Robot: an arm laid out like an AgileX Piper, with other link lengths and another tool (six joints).
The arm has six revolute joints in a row. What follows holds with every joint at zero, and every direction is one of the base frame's. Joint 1 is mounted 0.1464 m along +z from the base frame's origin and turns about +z. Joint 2 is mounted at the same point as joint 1 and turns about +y. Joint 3 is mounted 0.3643 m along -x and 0.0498 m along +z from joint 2 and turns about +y. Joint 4 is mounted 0.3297 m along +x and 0.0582 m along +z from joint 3 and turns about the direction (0.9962, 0, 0.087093). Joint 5 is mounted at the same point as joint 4 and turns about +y. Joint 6 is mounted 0.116 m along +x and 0.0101 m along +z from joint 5 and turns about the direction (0.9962, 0, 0.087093). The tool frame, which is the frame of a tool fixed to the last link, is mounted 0.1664 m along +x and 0.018 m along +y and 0.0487 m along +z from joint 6; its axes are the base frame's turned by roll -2.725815, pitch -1.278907 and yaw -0.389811 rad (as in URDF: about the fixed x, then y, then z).
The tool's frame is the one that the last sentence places.
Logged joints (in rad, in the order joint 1, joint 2, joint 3, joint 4, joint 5, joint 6), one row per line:
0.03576, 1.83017, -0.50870, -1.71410, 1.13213, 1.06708
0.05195, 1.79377, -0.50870, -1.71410, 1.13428, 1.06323
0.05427, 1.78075, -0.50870, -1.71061, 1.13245, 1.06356
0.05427, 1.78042, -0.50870, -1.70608, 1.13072, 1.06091
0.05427, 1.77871, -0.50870, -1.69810, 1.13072, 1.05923
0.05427, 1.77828, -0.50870, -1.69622, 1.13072, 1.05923
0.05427, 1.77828, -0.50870, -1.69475, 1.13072, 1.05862
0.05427, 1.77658, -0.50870, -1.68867, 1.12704, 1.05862
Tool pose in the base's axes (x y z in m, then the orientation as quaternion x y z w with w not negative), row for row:
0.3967, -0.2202, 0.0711, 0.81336, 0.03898, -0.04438, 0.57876
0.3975, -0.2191, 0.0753, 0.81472, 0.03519, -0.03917, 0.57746
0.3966, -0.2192, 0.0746, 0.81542, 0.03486, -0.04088, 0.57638
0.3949, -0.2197, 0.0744, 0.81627, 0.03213, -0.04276, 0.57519
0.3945, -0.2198, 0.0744, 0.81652, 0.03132, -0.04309, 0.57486
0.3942, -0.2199, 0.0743, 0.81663, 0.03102, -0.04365, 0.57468
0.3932, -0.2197, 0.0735, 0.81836, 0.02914, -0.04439, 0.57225
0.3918, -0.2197, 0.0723, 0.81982, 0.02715, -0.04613, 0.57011
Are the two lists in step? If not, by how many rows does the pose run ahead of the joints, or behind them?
The pose runs 1 row ahead of the joints: the pose in row i belongs to the joints in row i + 1.
